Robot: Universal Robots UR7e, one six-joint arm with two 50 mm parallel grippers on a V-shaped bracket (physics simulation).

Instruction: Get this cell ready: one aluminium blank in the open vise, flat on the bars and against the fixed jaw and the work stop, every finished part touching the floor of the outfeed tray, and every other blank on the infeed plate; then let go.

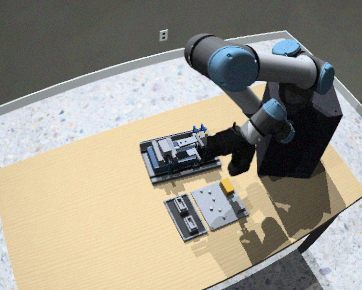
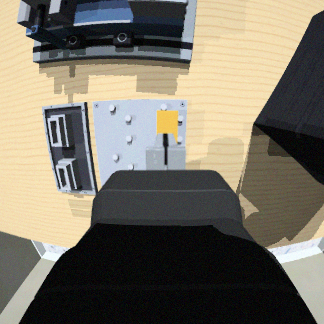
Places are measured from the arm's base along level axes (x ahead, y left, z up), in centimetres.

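Where they show: end effector, tool point: (image 1: 232,171) (image 2: 164,147); arm's base, origin of the base link: (image 1: 296,90).
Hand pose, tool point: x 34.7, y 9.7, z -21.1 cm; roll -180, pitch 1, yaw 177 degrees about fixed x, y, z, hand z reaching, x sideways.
Each offset is from my tool point to the centre of the thing. "*": to the spot under its first point.
The vise {dx +8.7, dy -23.0, dz -9.2 cm} (image 1: 170,177) (image 2: 115,56) stands at the back; a pale jaw block {dx +15.8, dy -23.6, dz -4.4 cm} (image 1: 165,145) shows there. The infeed plate {dx +5.3, dy +3.9, dz -13.8 cm} (image 1: 202,200) (image 2: 107,135) carries a yellow block {dx -0.1, dy -0.3, dz -11.6 cm} (image 1: 227,186) (image 2: 167,121) and a dark grey block {dx +0.4, dy +8.8, dz -11.6 cm} (image 1: 239,204). The outfeed tray (image 1: 179,220) holds two slotted silver parts, one nearer the vise {* dx +18.9, dy -1.6, dz -10.1 cm} (image 2: 58,131) and one farther off. My downward gripper (image 2: 166,140) looks shut and empty, seen over the infeed plate beside the yellow block. My sideways gripper (image 1: 190,148) overlaps the vise; whether it holds a blank, or one lies in the vise, cannot be told.
Several round pins stand on the infeed plate. Blue fittings {* dx -3.1, dy -27.8, dz -6.0 cm} (image 1: 200,128) rise at the right end of the vise. The robot's dark pedestal (image 1: 285,145) stands to the right of the vise. The outfeed tray lies close to the left side of the infeed plate.
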